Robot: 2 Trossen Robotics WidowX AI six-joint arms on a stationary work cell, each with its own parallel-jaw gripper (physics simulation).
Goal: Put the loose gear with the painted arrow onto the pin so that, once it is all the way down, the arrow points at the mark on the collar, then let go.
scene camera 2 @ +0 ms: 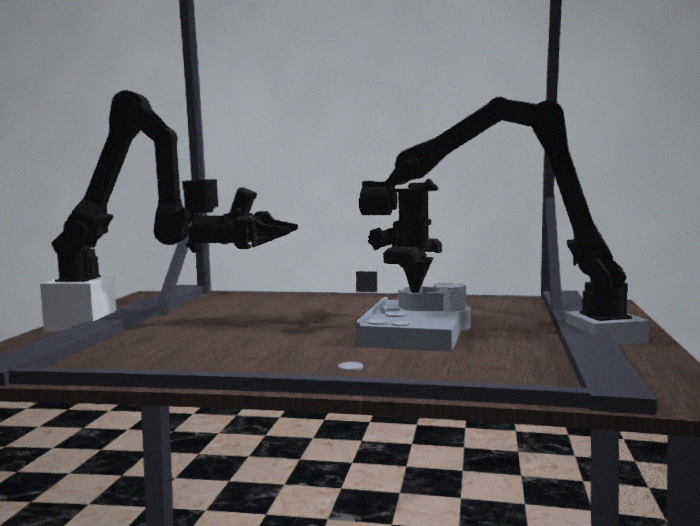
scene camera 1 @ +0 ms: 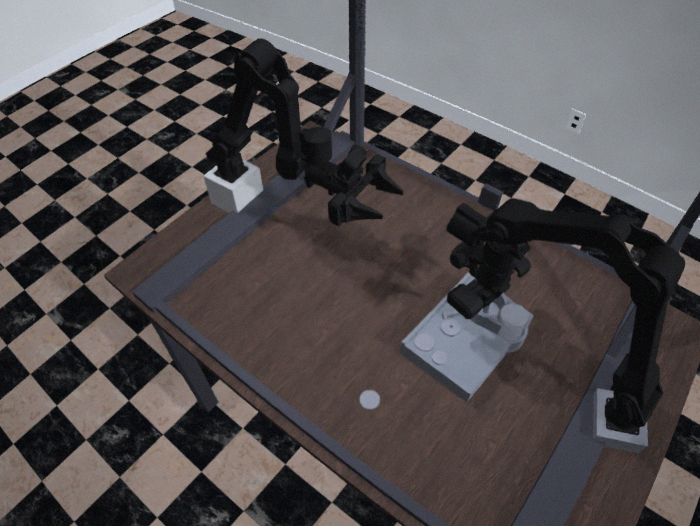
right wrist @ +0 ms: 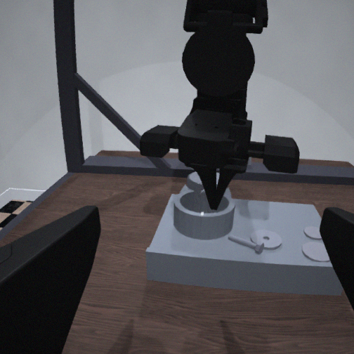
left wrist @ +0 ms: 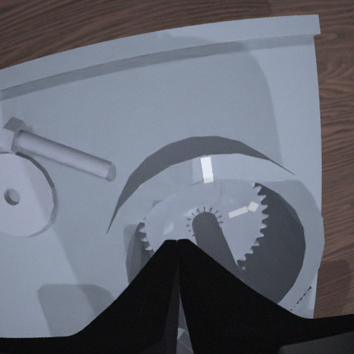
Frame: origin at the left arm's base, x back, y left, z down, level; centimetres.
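Where they show: left gripper, fingertip midpoint: (scene camera 2: 415, 294) (scene camera 1: 482, 306); right gripper, fingertip midpoint: (scene camera 2: 294, 228) (scene camera 1: 392, 204); left arm's base at its link origin: (scene camera 2: 605, 315) (scene camera 1: 622, 416); right arm's base at its link origin: (scene camera 2: 78, 279) (scene camera 1: 231, 171).
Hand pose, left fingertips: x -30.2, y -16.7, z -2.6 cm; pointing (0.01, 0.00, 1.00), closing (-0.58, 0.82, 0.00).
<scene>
Each offset is from my left fingertips to the centre of the thing. "spot": to the spot under its first point.
The gear (left wrist: 172, 200) sits inside the round collar (left wrist: 240, 162) (right wrist: 205, 225) (scene camera 2: 427, 300), around the upright pin (left wrist: 206, 225). Its painted arrow (left wrist: 238, 212) points right and slightly up in the left wrist view. The white mark (left wrist: 206, 169) on the collar is above the pin there, so arrow and mark are out of line. I cannot tell whether the gear is all the way down. My left gripper (left wrist: 176, 250) (right wrist: 213, 208) (scene camera 2: 415, 291) is shut and empty, tips low over the collar; its fingers hide part of the gear. My right gripper (scene camera 1: 392, 204) (scene camera 2: 295, 227) is open and empty, well away.
The light base block {spot: dx -1.3, dy +13.5, dz +2.8 cm} (scene camera 1: 464, 367) (scene camera 2: 404, 339) (right wrist: 240, 271) carries the collar and a short cylinder {spot: dx +6.4, dy +2.4, dz -1.7 cm} (scene camera 1: 513, 317) (scene camera 2: 454, 296) beside it. A bolt (left wrist: 65, 155) (right wrist: 244, 243) and a holed disc (left wrist: 32, 200) lie on the block. A pale disc {dx -17.9, dy +23.2, dz +6.4 cm} (scene camera 1: 369, 399) (scene camera 2: 350, 365) lies on the table.
</scene>
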